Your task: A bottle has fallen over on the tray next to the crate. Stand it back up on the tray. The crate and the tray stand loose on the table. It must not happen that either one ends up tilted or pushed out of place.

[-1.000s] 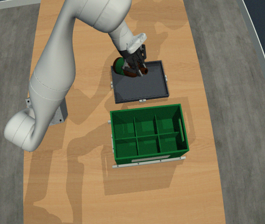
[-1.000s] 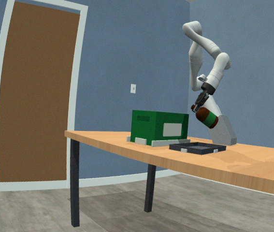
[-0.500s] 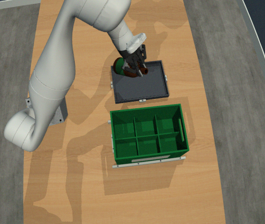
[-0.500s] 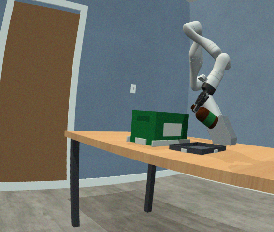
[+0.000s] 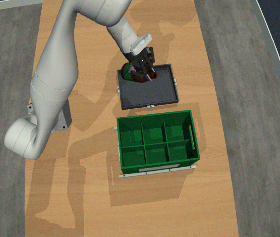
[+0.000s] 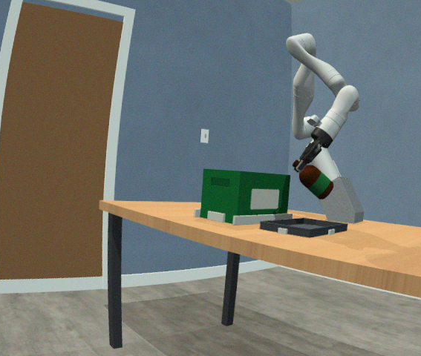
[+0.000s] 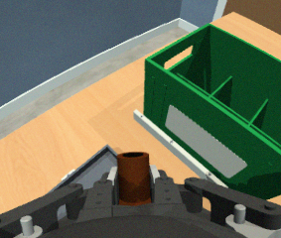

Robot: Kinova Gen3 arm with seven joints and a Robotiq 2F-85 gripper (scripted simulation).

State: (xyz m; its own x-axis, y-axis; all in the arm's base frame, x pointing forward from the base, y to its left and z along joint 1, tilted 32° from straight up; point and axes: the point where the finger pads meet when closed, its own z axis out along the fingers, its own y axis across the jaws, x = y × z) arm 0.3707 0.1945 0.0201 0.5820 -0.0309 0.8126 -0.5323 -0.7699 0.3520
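Right now my hand is 3 cm past the brown bottle, 3 cm above it and 2 cm to the right of it. Also, from my hand: green crate (23 cm to the right, 12 cm below, 3 cm ahead); dark grey tray (19 cm below, 5 cm to the left).
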